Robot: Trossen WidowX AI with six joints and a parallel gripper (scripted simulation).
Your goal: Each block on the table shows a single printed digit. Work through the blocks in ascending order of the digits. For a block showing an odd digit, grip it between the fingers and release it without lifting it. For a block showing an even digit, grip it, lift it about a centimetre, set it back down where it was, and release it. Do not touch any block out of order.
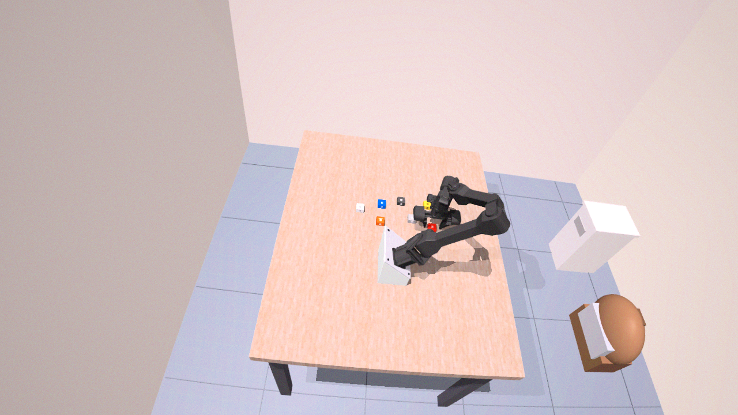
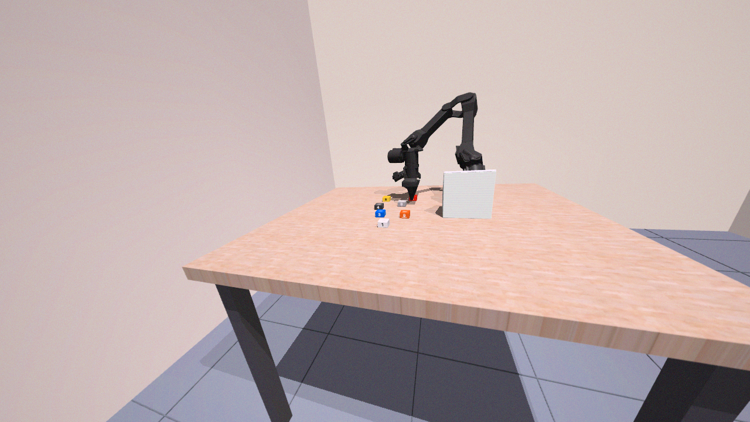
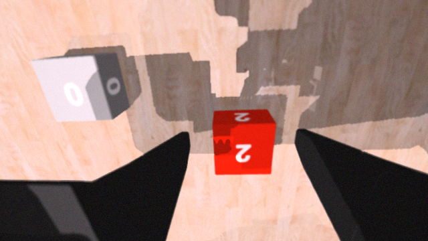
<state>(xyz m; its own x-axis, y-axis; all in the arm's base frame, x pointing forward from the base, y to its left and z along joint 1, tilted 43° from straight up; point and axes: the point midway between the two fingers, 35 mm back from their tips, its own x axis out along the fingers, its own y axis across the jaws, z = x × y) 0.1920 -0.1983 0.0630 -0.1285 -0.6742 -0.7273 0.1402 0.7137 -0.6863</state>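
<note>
My gripper tip is now right at the red block marked 2. From my gripper tip the other things lie so: black block 4 (140 mm ahead, 110 mm to the left); grey block 0 (80 mm to the left, 40 mm ahead); yellow block (120 mm ahead).
</note>
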